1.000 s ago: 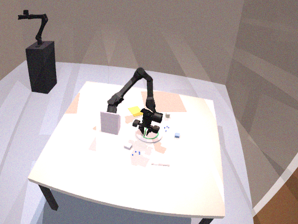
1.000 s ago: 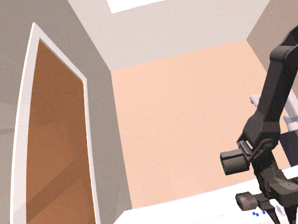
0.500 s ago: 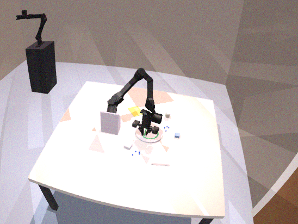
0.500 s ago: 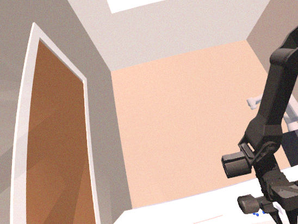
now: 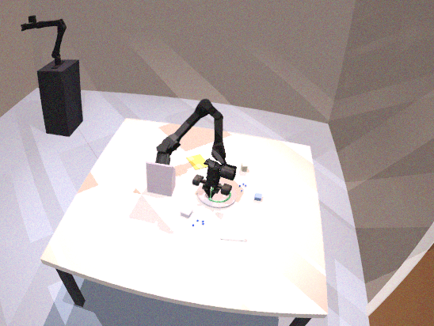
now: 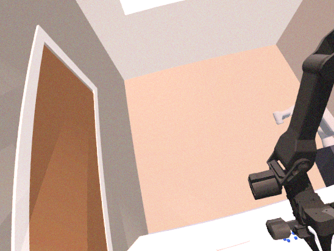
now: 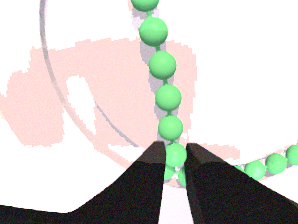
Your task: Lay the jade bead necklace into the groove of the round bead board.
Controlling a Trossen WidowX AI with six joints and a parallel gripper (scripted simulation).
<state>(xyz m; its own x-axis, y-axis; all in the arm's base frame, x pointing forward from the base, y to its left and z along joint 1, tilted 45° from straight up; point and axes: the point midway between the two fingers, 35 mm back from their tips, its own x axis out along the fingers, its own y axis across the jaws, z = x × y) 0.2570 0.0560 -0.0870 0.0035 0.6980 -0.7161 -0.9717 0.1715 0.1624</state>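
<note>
My gripper tip is now 4 cm to the right of the round white bead board, 3 cm short of it and 1 cm above it. From my gripper tip the other things lie so: yellow sheet (29 cm to the left, 11 cm behind, 1 cm below); thin rod (24 cm to the right, 14 cm ahead, 1 cm below); blue block (24 cm ahead, 7 cm to the left, 1 cm below).
</note>
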